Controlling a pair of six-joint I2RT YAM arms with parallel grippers.
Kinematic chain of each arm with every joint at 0, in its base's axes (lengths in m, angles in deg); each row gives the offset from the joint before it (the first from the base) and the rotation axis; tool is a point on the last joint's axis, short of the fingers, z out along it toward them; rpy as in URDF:
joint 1: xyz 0 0 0.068 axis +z
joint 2: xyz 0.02 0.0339 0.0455 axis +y
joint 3: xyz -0.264 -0.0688 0 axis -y
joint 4: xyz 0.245 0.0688 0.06 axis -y
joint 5: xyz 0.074 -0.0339 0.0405 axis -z
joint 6: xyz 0.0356 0 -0.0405 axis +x
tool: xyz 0 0 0 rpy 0 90 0
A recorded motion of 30 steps. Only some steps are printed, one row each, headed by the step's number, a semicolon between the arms.
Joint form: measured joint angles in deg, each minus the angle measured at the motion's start. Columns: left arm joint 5, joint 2, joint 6, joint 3, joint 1, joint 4; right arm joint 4, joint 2, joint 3, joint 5, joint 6, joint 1.
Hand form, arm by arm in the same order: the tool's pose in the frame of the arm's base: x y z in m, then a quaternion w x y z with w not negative. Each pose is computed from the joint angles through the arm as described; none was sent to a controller.
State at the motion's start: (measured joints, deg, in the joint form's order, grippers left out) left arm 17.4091 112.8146 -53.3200 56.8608 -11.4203 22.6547; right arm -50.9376 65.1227 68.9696 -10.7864 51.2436 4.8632
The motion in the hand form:
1: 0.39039 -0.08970 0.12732 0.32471 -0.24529 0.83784 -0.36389; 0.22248 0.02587 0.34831 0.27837 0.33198 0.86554 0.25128
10: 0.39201 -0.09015 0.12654 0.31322 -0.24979 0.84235 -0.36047; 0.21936 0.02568 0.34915 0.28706 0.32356 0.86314 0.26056
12: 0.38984 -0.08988 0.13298 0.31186 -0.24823 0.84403 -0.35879; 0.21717 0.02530 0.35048 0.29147 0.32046 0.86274 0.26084
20: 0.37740 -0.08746 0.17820 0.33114 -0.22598 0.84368 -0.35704; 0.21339 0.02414 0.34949 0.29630 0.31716 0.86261 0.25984
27: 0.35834 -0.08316 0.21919 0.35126 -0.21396 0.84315 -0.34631; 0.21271 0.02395 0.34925 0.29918 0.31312 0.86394 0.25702
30: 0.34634 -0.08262 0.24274 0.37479 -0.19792 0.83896 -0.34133; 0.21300 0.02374 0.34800 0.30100 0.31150 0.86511 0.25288
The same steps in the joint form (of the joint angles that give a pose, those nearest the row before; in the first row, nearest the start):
1: -0.04 0.28 -0.15 0.20 0.00 0.07; 0.26 0.00 -0.28 -0.42 0.00 0.00
10: 0.15 0.61 -0.37 1.16 0.00 -2.03; 1.46 -1.14 -1.16 -1.22 -0.48 -0.11
12: 0.17 -0.74 -0.09 1.16 -0.02 -3.69; 1.49 -1.68 -1.27 -1.18 -0.83 -0.15
20: 0.09 -9.14 2.40 1.42 -0.04 -10.71; 1.73 -2.71 -2.14 -1.14 -1.40 -0.37
27: -1.33 -17.51 4.41 1.49 -0.11 -17.99; 1.79 -2.91 -2.32 -0.92 -2.01 -0.37
30: -2.51 -22.14 6.23 1.51 -0.52 -20.55; 1.97 -2.91 -2.58 -0.52 -2.42 -0.37

